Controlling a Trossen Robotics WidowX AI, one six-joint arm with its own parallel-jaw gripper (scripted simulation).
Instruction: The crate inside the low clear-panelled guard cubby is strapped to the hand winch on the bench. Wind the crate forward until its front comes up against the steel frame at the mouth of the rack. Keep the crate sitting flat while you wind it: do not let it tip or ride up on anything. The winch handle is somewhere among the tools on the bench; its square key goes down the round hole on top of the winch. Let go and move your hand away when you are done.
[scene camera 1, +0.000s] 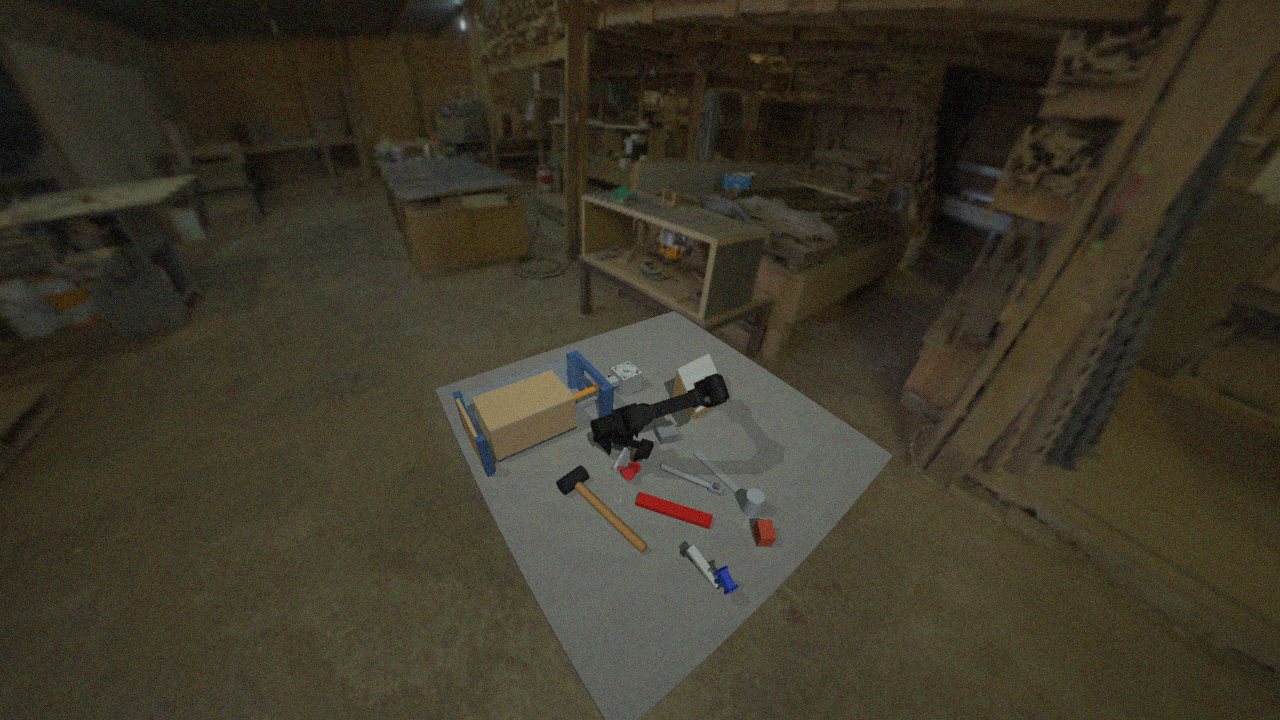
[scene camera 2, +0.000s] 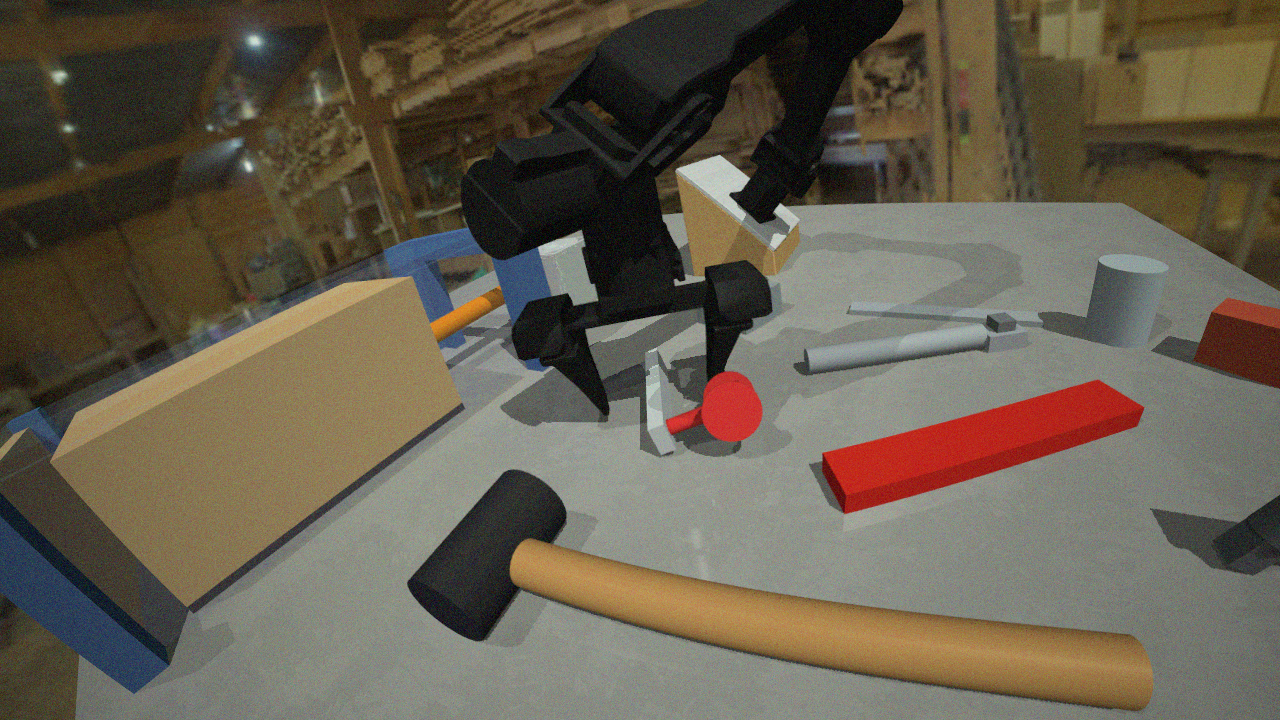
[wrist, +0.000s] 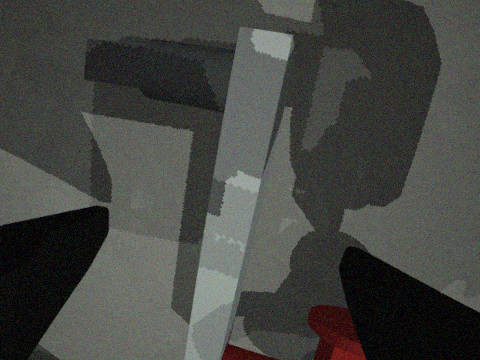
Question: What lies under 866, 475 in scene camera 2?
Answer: A red bar.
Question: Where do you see a red bar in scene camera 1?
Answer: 697, 517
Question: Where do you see a black mallet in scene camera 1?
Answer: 573, 480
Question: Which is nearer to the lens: the grey rod tool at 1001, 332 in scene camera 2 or the black mallet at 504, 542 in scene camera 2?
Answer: The black mallet.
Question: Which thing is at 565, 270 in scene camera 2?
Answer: A winch.
